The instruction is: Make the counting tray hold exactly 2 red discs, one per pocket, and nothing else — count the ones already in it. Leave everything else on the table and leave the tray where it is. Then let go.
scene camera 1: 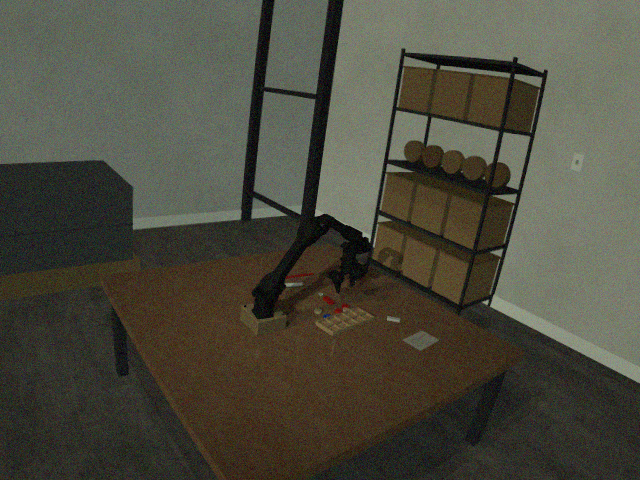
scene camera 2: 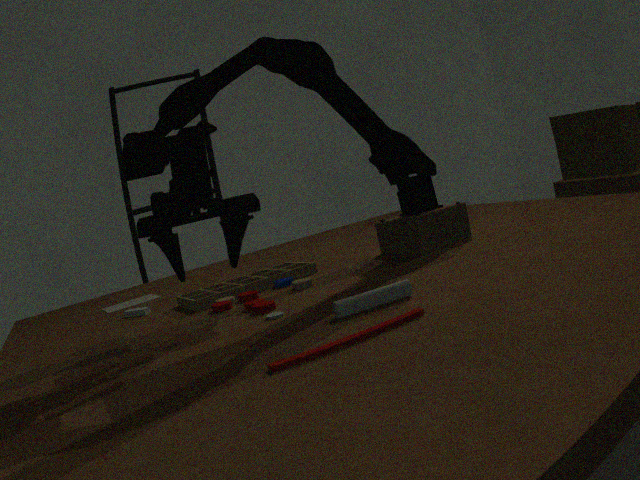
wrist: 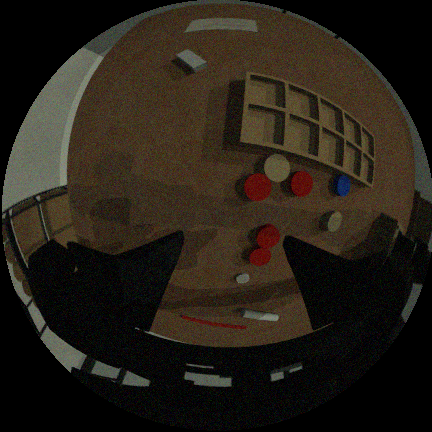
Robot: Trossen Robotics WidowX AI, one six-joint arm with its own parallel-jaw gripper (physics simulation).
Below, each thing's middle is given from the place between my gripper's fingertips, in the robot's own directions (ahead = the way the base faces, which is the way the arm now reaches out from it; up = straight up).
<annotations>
Now: hand 160 mm to the left of the counting tray [scene camera 1: 336,324], 90 mm past it and 50 mm above it.
</annotations>
